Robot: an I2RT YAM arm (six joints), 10 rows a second.
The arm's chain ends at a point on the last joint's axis. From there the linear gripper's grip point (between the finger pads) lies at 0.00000 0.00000 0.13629 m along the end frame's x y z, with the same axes.
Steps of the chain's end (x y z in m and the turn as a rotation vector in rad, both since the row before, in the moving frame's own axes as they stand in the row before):
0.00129 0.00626 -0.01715 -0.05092 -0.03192 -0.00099
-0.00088 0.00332 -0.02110 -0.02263 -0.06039 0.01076
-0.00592 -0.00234 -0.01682 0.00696 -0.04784 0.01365
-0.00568 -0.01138 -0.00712 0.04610 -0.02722 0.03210
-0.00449 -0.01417 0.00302 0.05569 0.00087 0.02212
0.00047 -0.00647 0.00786 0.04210 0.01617 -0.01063
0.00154 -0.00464 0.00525 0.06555 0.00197 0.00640
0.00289 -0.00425 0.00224 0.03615 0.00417 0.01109
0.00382 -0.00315 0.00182 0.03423 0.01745 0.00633
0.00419 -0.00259 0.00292 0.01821 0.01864 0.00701
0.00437 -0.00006 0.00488 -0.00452 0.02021 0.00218
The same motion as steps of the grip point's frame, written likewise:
-0.00305 0.01320 -0.01740 -0.05092 -0.03192 -0.00099
-0.00912 0.00636 -0.02138 -0.02263 -0.06039 0.01076
-0.01243 -0.00333 -0.01698 0.00696 -0.04784 0.01365
-0.00929 -0.01772 -0.00732 0.04610 -0.02722 0.03210
-0.00429 -0.02175 0.00281 0.05569 0.00087 0.02212
0.00264 -0.01222 0.00772 0.04210 0.01617 -0.01063
0.00184 -0.01357 0.00496 0.06555 0.00197 0.00640
0.00349 -0.00917 0.00215 0.03615 0.00417 0.01109
0.00621 -0.00781 0.00172 0.03423 0.01745 0.00633
0.00674 -0.00506 0.00287 0.01821 0.01864 0.00701
0.00712 0.00056 0.00485 -0.00452 0.02021 0.00218

